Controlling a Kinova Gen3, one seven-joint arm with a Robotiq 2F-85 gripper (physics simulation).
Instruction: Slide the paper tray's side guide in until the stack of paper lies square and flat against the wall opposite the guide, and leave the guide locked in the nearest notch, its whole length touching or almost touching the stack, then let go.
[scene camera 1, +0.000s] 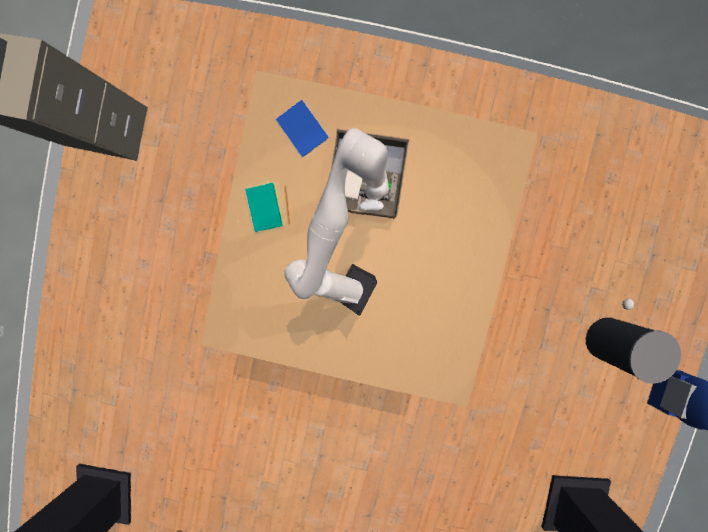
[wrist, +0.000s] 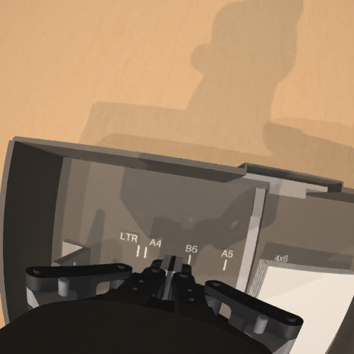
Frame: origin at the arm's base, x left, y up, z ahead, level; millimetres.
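Seen in the pictures: arm's base, origin of the base link: (scene camera 1: 352, 291).
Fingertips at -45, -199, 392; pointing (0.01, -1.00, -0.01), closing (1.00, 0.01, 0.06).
Observation:
Offsets run from my fingertips to a thing's top centre, as dx, dy, dz. "pt": to the spot under its first point.
The paper tray @[+36, +74, +93] (scene camera 1: 402, 177) (wrist: 125, 156) is a dark open box under the arm. The white paper stack @[+108, +18, +70] (scene camera 1: 352, 185) (wrist: 305, 295) lies flat by the 4x6 mark, on the right in the wrist view. The side guide (wrist: 252, 235) is a thin light-grey upright strip between the A5 mark and the stack. It stands close beside the stack's left edge, with a narrow gap at the visible corner; its lower part is hidden. My gripper (wrist: 171, 267) is shut and empty, left of the guide near the B5 mark, apart from the guide. The stack's far side and the notch are hidden.
A blue block @[+348, -14, +284] (scene camera 1: 302, 128), a teal block @[+487, -4, -85] (scene camera 1: 263, 207) and a thin brown stick @[+384, -15, -64] (scene camera 1: 287, 204) lie left of the tray. A light-grey plate @[pt -77, -3, +175] (scene camera 1: 394, 160) and a small green spot @[pt -63, +50, +53] (scene camera 1: 389, 185) show inside the tray. A triangular piece (wrist: 71, 250) stands near its left wall.

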